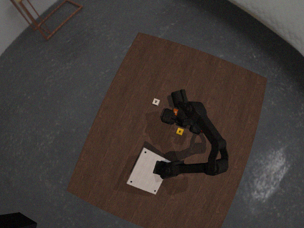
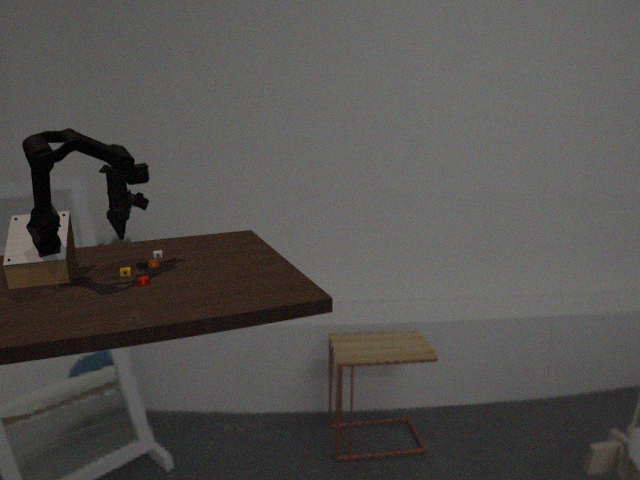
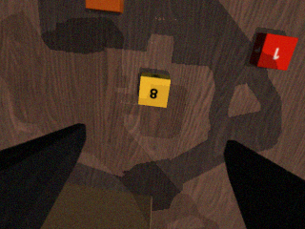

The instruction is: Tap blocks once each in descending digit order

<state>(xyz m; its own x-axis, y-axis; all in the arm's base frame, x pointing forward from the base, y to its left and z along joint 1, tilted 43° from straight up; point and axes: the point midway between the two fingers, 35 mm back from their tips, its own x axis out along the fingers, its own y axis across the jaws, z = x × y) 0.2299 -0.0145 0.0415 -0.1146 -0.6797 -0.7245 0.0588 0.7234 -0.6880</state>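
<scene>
Right now the yellow block is 10 mm behind my gripper tip and 120 mm below it. From my gripper tip the other things lie so: orange block (90 mm ahead, 50 mm to the left, 120 mm below); white block (110 mm ahead, 170 mm to the left, 120 mm below); red block (40 mm ahead, 120 mm to the right, 120 mm below).
</scene>
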